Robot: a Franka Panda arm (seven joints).
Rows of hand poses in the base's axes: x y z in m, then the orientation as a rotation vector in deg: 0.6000, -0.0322, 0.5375, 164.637, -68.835, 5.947; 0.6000, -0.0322, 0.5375, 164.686, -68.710, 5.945; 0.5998, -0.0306, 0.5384, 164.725, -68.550, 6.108; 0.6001, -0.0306, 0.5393, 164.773, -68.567, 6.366; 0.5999, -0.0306, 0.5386, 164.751, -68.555, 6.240; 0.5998, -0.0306, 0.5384, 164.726, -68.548, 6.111; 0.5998, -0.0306, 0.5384, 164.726, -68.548, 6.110; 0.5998, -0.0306, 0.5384, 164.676, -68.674, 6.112; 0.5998, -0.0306, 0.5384, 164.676, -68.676, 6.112; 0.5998, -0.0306, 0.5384, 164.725, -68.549, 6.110; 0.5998, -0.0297, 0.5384, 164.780, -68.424, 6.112; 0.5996, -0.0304, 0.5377, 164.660, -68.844, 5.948; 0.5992, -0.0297, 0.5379, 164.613, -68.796, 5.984; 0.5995, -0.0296, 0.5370, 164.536, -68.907, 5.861; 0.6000, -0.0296, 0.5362, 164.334, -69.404, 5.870; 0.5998, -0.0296, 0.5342, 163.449, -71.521, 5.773; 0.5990, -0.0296, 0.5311, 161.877, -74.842, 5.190
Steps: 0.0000, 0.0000, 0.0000, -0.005, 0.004, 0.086; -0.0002, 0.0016, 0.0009, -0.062, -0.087, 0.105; 0.0003, 0.0000, 0.0009, -0.008, -0.175, 0.006; -0.0002, 0.0000, -0.0007, 0.004, 0.085, 0.000; -0.0001, 0.0000, -0.0002, 0.004, 0.087, -0.004; 0.0000, 0.0000, 0.0000, 0.000, 0.001, 0.000; 0.0000, 0.0000, 0.0000, 0.004, -0.004, -0.087; 0.0000, 0.0000, 0.0000, 0.001, 0.000, -0.001; 0.0000, 0.0000, 0.0000, -0.005, 0.005, 0.087; 0.0000, 0.0009, 0.0000, 0.000, 0.000, 0.088; -0.0002, -0.0007, -0.0007, 0.090, 0.074, -0.278; -0.0004, 0.0007, 0.0002, -0.066, 0.001, 0.015; 0.0003, 0.0001, -0.0009, 0.003, 0.083, -0.087; 0.0005, 0.0000, -0.0008, 0.013, -0.016, -0.344; -0.0002, 0.0000, -0.0020, 0.080, 0.013, -1.472; -0.0008, 0.0000, -0.0031, 0.125, 0.318, -2.365
